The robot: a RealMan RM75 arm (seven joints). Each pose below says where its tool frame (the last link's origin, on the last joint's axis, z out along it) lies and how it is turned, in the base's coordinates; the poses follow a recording.
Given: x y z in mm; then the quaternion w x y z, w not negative.
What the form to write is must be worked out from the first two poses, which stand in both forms.
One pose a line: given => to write
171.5 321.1 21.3 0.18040 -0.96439 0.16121 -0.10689 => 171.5 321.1 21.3 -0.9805 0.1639 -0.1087 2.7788
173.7 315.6 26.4 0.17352 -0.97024 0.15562 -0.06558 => 173.7 315.6 26.4 -0.9852 0.1580 -0.0666 2.7928
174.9 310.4 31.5 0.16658 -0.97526 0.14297 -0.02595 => 174.9 310.4 31.5 -0.9891 0.1450 -0.0263 2.8069
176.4 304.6 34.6 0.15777 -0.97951 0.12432 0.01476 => 176.4 304.6 34.6 -0.9919 0.1259 0.0149 2.8247
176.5 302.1 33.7 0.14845 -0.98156 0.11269 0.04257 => 176.5 302.1 33.7 -0.9926 0.1140 0.0430 2.8436
